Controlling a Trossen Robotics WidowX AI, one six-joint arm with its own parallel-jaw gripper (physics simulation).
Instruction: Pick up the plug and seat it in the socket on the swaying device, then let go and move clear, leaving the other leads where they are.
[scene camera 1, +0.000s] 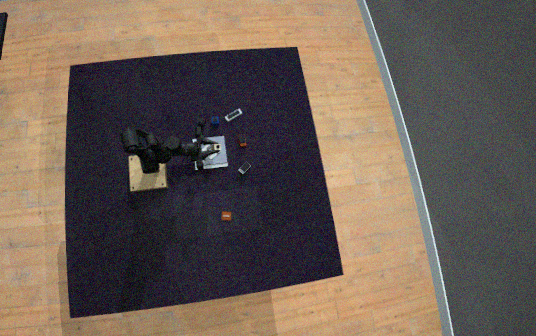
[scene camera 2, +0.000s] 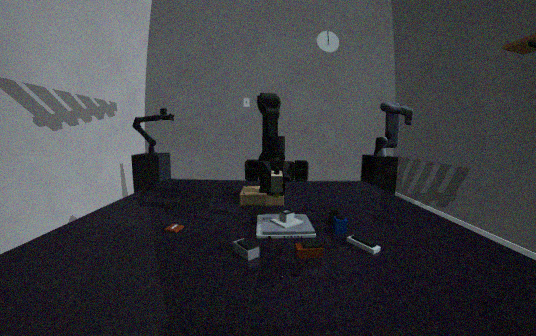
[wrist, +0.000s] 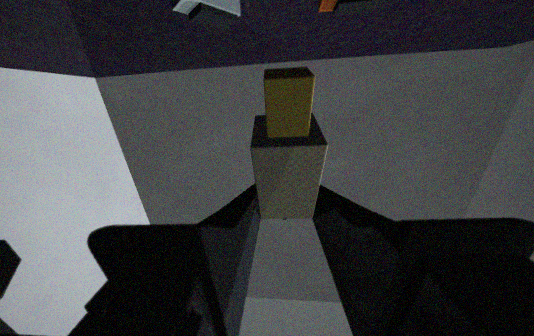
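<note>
The plug (scene camera 1: 217, 147) (scene camera 2: 277, 176) (wrist: 289, 175) is a cream block with a yellow tip that points away from the fingers. My gripper (scene camera 1: 213, 148) (scene camera 2: 276, 186) (wrist: 284, 188) is shut on the plug's cream body. It holds the plug in the air, above the device (scene camera 1: 218, 159) (scene camera 2: 268, 229) in the overhead view. The device is a flat grey and white slab. A small pale socket block (scene camera 2: 287, 216) stands on a white plate on top of the slab, lower than the plug and apart from it. The socket does not show in the wrist view.
Around the device lie a blue block (scene camera 1: 215, 120) (scene camera 2: 340, 226), a white bar (scene camera 1: 233, 115) (scene camera 2: 363, 244), an orange block (scene camera 1: 243, 144) (scene camera 2: 309, 250) and a grey block (scene camera 1: 244, 168) (scene camera 2: 247, 249). A flat orange piece (scene camera 1: 226, 216) (scene camera 2: 174, 228) lies farther off.
</note>
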